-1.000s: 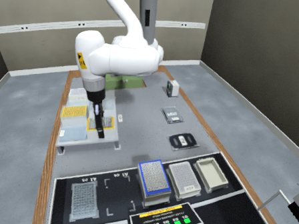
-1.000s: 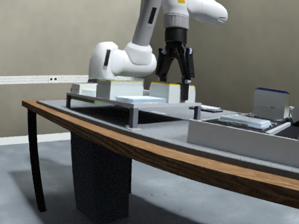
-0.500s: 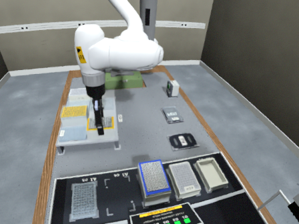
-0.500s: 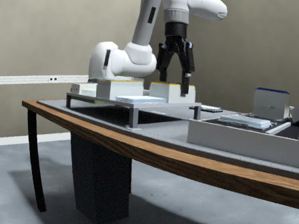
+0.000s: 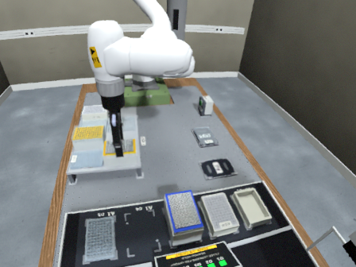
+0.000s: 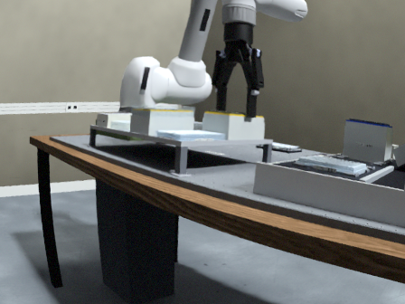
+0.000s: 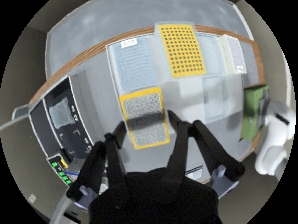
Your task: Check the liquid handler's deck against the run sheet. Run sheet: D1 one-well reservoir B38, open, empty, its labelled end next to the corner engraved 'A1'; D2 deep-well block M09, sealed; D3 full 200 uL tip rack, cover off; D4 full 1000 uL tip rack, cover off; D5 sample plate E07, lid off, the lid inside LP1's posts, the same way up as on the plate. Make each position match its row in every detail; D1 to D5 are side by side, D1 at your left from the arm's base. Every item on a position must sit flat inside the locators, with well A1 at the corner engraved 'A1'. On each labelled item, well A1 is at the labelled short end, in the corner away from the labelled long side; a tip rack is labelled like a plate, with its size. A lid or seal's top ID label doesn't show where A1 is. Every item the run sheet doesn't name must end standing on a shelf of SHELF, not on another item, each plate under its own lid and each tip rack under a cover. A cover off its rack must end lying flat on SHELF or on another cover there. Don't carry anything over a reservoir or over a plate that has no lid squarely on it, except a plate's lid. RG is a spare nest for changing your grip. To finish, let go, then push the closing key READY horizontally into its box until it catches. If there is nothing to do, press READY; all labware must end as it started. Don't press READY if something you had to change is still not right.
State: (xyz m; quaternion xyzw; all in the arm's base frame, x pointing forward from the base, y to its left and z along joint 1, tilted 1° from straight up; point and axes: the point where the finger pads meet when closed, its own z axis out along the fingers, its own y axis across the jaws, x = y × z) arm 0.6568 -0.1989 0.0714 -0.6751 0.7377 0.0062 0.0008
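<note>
Right now the yellow-rimmed tip rack is 40 mm below my hand and 10 mm to the left of it. Round my hand: blue-rimmed tip rack: 320 mm ahead, 150 mm to the left, 30 mm below; then shelf: 170 mm behind, 80 mm below, 50 mm to the right; then clear sample plate: 310 mm ahead, 100 mm to the right, 90 mm below.
</note>
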